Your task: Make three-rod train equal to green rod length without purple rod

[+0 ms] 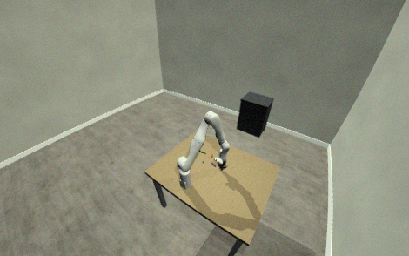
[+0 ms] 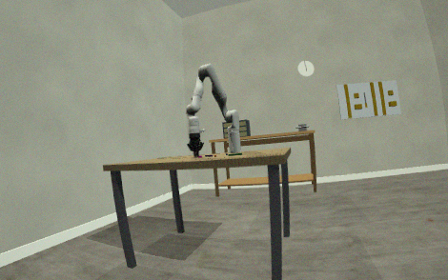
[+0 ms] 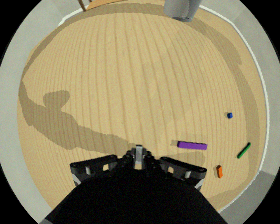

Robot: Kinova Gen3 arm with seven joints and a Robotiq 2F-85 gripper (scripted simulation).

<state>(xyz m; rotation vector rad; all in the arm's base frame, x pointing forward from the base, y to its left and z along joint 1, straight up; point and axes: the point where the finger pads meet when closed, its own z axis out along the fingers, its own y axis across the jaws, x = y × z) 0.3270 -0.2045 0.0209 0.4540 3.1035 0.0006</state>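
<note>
Now: the magenta rod 70 mm ahead of my hand, 50 mm to the left of it and 10 mm below it. The rest, counted from my hand: grey rod (10 mm below); then orange rod (120 mm ahead, 160 mm to the left, 10 mm below); then purple rod (10 mm ahead, 90 mm to the left, 10 mm below).
</note>
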